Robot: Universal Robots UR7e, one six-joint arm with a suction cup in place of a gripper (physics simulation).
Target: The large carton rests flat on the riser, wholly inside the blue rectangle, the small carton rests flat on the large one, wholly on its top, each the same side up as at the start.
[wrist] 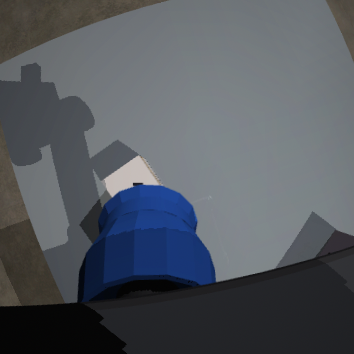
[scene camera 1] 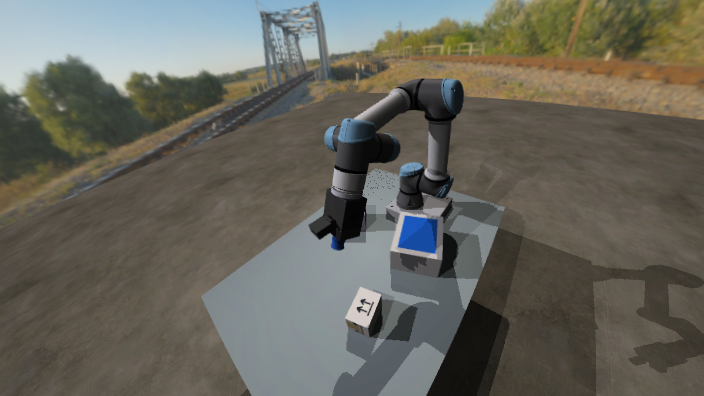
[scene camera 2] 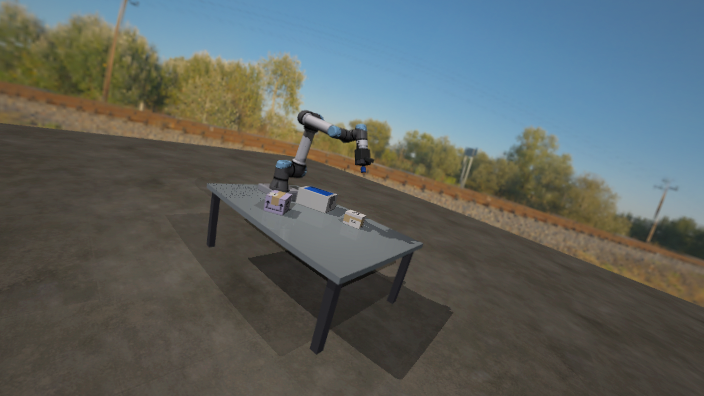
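Note:
The small white carton (scene camera 1: pixel 363 307) (scene camera 2: pixel 354 219) (wrist: pixel 131 177) stands on the table, arrows on its top face; in the wrist view the cup hides part of it. The large purple carton (scene camera 2: pixel 277 204) (wrist: pixel 339 243) stands on the table near the arm's base; the gripper hides nearly all of it in scene camera 1, and a dark corner shows in the wrist view. The light grey riser (scene camera 1: pixel 416 263) (scene camera 2: pixel 313 200) bears the blue rectangle (scene camera 1: pixel 418 235) (scene camera 2: pixel 320 191), with no carton on it. My gripper's blue suction cup (scene camera 1: pixel 337 245) (scene camera 2: pixel 363 170) (wrist: pixel 148 200) hangs in the air, holding nothing.
The grey table (scene camera 1: pixel 280 300) (scene camera 2: pixel 320 245) (wrist: pixel 225 100) carries everything. The arm's base plate (scene camera 1: pixel 442 204) sits just behind the riser. The riser stands between the base and the small carton. The arm's shadow falls across the table beside the small carton.

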